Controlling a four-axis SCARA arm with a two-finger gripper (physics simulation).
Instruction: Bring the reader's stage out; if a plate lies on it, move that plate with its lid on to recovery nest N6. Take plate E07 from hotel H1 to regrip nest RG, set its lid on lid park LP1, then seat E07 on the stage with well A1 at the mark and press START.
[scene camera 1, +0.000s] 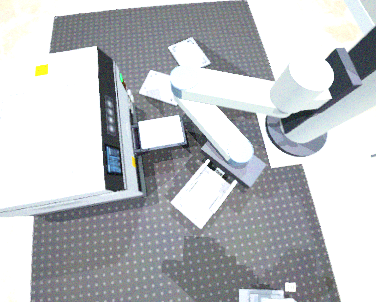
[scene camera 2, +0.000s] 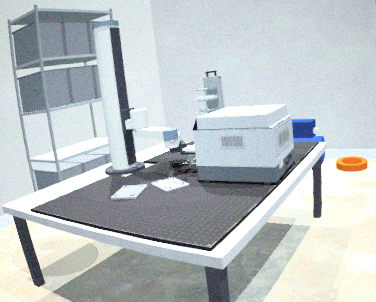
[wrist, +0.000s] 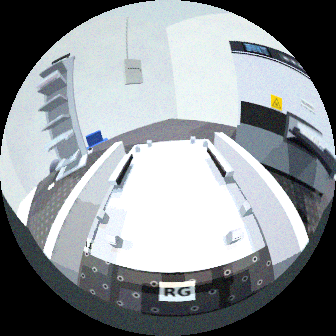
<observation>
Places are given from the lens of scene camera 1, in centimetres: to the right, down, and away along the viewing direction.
gripper (scene camera 1: 198, 200): 3, 15, 57
lid park plate (scene camera 1: 157, 85): -12, -27, 76
nest (scene camera 1: 187, 52): 0, -43, 81
The marked spots on the lid park plate and the nest are 21 cm apart.
</observation>
